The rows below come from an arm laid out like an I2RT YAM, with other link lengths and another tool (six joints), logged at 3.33 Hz.
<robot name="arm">
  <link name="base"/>
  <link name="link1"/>
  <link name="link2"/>
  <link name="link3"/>
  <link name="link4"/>
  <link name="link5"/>
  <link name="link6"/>
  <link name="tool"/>
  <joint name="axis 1" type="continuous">
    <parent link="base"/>
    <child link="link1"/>
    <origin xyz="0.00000 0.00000 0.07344"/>
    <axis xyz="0 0 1"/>
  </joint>
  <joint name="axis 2" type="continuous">
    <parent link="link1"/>
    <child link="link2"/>
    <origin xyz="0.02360 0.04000 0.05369" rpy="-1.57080 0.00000 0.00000"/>
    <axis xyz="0 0 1"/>
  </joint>
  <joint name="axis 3" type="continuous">
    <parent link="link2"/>
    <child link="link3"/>
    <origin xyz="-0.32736 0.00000 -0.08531" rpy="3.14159 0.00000 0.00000"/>
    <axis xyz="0 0 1"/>
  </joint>
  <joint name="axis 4" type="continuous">
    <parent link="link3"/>
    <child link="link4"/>
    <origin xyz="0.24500 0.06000 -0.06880"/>
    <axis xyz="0 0 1"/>
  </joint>
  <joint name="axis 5" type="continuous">
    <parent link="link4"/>
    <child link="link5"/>
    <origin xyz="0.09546 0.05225 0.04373" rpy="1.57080 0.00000 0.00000"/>
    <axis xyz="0 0 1"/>
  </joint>
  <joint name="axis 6" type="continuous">
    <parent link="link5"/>
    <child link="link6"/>
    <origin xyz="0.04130 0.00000 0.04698" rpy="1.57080 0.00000 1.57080"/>
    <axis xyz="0 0 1"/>
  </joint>
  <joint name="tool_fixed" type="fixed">
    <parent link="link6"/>
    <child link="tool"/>
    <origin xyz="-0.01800 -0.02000 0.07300" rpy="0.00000 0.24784 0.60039"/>
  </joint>
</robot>
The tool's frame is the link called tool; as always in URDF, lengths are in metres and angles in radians. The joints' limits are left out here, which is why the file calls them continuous.
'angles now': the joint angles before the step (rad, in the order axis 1, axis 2, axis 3, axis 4, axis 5, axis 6). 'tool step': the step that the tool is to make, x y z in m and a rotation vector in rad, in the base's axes. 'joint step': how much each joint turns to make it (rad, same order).
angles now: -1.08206 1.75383 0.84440 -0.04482 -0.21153 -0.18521
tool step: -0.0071 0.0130 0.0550 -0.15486 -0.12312 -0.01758
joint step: -0.00388 -0.17228 -0.08265 0.11253 -0.01836 0.03505
